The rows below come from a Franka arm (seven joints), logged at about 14 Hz.
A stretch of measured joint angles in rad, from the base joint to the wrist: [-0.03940, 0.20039, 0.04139, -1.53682, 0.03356, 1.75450, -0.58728]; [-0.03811, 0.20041, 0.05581, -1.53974, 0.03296, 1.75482, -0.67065]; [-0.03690, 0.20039, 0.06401, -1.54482, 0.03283, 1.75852, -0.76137]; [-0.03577, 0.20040, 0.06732, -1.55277, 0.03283, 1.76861, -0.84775]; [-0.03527, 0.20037, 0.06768, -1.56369, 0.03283, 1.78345, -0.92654]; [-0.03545, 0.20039, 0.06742, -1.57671, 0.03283, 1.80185, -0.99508]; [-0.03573, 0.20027, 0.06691, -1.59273, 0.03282, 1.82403, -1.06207]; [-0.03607, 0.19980, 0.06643, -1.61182, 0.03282, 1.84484, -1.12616]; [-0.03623, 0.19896, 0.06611, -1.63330, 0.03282, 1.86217, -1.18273]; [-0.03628, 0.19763, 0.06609, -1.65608, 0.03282, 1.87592, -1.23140]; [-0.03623, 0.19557, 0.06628, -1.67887, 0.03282, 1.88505, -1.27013]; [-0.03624, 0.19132, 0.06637, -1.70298, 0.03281, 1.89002, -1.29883]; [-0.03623, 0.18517, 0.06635, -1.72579, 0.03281, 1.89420, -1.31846]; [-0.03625, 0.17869, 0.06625, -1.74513, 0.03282, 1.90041, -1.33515]
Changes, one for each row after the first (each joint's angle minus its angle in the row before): [0.00129, 0.00002, 0.01442, -0.00292, -0.00060, 0.00032, -0.08337]; [0.00121, -0.00002, 0.00820, -0.00508, -0.00013, 0.00370, -0.09072]; [0.00113, 0.00001, 0.00331, -0.00795, 0.00000, 0.01009, -0.08638]; [0.00050, -0.00003, 0.00036, -0.01092, 0.00000, 0.01484, -0.07879]; [-0.00018, 0.00002, -0.00026, -0.01302, 0.00000, 0.01840, -0.06854]; [-0.00028, -0.00012, -0.00051, -0.01602, -0.00001, 0.02218, -0.06699]; [-0.00034, -0.00047, -0.00048, -0.01909, 0.00000, 0.02081, -0.06409]; [-0.00016, -0.00084, -0.00032, -0.02148, 0.00000, 0.01733, -0.05657]; [-0.00005, -0.00133, -0.00002, -0.02278, 0.00000, 0.01375, -0.04867]; [0.00005, -0.00206, 0.00019, -0.02279, 0.00000, 0.00913, -0.03873]; [-0.00001, -0.00425, 0.00009, -0.02411, -0.00001, 0.00497, -0.02870]; [0.00001, -0.00615, -0.00002, -0.02281, 0.00000, 0.00418, -0.01963]; [-0.00002, -0.00648, -0.00010, -0.01934, 0.00001, 0.00621, -0.01669]
